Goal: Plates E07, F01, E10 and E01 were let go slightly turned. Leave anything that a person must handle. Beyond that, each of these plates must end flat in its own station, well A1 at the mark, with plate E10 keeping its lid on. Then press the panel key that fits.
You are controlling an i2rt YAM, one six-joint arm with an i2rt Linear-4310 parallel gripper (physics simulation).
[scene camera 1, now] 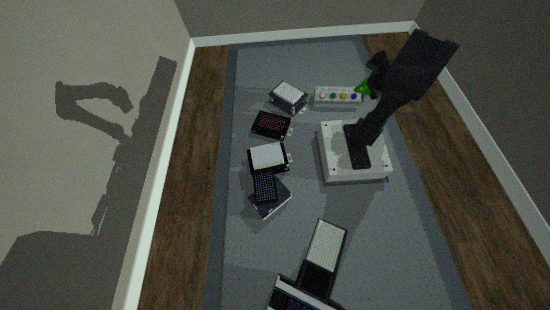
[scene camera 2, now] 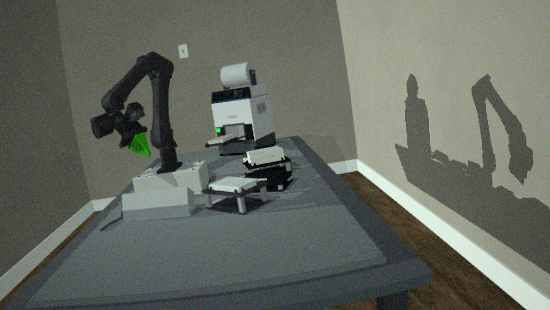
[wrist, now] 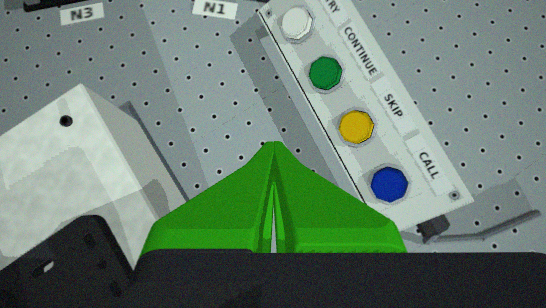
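Observation:
My gripper [scene camera 1: 356, 91] [scene camera 2: 148, 154] [wrist: 273, 154] is shut and empty, above the table beside the blue-key end of the key panel [scene camera 1: 337, 104] [scene camera 2: 157, 205] [wrist: 341, 100]. Its keys are white [wrist: 296, 23], green [wrist: 325, 73], yellow [wrist: 356, 127] and blue [wrist: 389, 184]; CONTINUE, SKIP and CALL are readable. A white plate [scene camera 1: 290, 92] [scene camera 2: 235, 184] sits on the stand nearest the panel. A dark plate with red wells [scene camera 1: 271, 121] comes beside it, then a white-topped plate [scene camera 1: 267, 155] [scene camera 2: 265, 156]. A dark plate with blue wells [scene camera 1: 265, 187] lies over a turned dark base [scene camera 1: 283, 192]. Plate names are unreadable.
The white arm base block [scene camera 1: 332, 172] [scene camera 2: 200, 175] [wrist: 40, 160] stands beside the panel. A white machine [scene camera 1: 292, 290] [scene camera 2: 232, 120] stands at the table's far end, with a white plate [scene camera 1: 326, 245] on its tray. Labels N3 [wrist: 82, 13] and N1 [wrist: 215, 9] show on the table.

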